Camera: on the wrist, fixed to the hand. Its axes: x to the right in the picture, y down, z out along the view.
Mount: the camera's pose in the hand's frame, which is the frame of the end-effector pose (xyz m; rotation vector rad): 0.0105 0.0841 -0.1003 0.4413 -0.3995 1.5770
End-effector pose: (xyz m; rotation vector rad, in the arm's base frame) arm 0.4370 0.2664 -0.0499 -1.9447 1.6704 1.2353
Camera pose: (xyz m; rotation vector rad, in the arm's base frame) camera 0.4009 0.1657 0.0263 0.1862 2.8193 1.2147
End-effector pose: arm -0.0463 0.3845 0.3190 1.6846 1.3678 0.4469
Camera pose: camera -0.0674 0.4358 0.4380 2.7732 -0.4383 0.5899
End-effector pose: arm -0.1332 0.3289 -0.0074 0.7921 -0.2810 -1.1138
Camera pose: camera -0.0130 0.3799 -0.0213 0.4577 -1.2488 0.3352
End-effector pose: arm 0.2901 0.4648 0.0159 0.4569 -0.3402 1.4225
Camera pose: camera 0.2036 0.5309 -0.0576 -0.8737 0.7625 -2.8383
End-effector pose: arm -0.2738 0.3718 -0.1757 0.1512 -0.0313 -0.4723
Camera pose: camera -0.2200 0.4548 -0.2621 0.4026 -0.6021 1.1003
